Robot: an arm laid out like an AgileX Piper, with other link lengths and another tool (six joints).
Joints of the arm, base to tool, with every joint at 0 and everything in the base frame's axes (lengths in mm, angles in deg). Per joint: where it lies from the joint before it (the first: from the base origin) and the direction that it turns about. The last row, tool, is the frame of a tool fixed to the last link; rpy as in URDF.
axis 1: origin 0 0 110.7 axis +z
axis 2: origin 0 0 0 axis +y
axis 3: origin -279.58 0 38.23 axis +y
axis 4: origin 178.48 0 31.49 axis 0.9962 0 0.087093
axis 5: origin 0 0 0 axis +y
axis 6: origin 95.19 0 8.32 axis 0.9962 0 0.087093
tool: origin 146.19 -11 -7.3 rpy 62.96 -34.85 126.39
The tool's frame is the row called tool.
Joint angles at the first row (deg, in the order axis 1, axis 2, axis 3, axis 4, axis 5, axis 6):
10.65, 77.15, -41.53, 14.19, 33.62, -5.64
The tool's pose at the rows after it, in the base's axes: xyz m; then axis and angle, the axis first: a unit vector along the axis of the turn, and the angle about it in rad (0 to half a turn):
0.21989 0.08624 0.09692 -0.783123 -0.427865 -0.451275 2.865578
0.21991 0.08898 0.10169 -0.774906 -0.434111 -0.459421 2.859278
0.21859 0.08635 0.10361 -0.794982 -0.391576 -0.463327 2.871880
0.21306 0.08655 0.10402 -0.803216 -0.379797 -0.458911 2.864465
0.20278 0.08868 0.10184 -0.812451 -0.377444 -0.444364 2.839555
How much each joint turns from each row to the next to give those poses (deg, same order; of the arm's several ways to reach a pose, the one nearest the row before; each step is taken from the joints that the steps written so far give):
0.00, -0.21, -0.46, 8.91, 0.30, -7.61
0.00, -0.91, -0.16, 1.14, 0.33, -1.68
0.00, -0.81, 0.00, -1.96, 0.00, 7.10
0.00, -0.65, 0.00, -0.47, 1.32, 2.12
0.00, -0.26, 0.00, 0.29, 2.57, 0.51

